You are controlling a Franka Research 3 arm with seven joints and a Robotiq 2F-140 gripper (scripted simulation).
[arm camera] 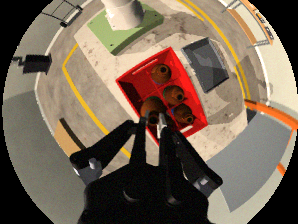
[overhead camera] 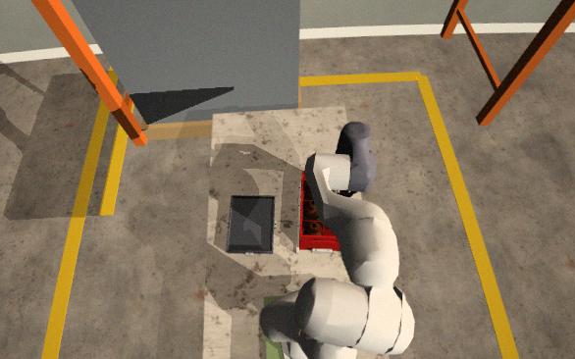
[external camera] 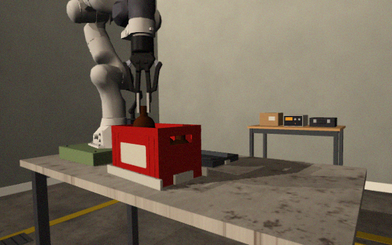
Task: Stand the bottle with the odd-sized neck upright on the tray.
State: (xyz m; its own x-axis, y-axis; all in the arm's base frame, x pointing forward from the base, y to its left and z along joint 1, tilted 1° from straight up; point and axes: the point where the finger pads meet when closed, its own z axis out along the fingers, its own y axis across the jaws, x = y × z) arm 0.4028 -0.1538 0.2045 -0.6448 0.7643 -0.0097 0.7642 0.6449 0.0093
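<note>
Now: the brown bottle 9 cm below my hand. Round my hand: dark tray 1 cm behind, 34 cm to the left, 24 cm below; red crate 4 cm to the left, 17 cm below.
</note>
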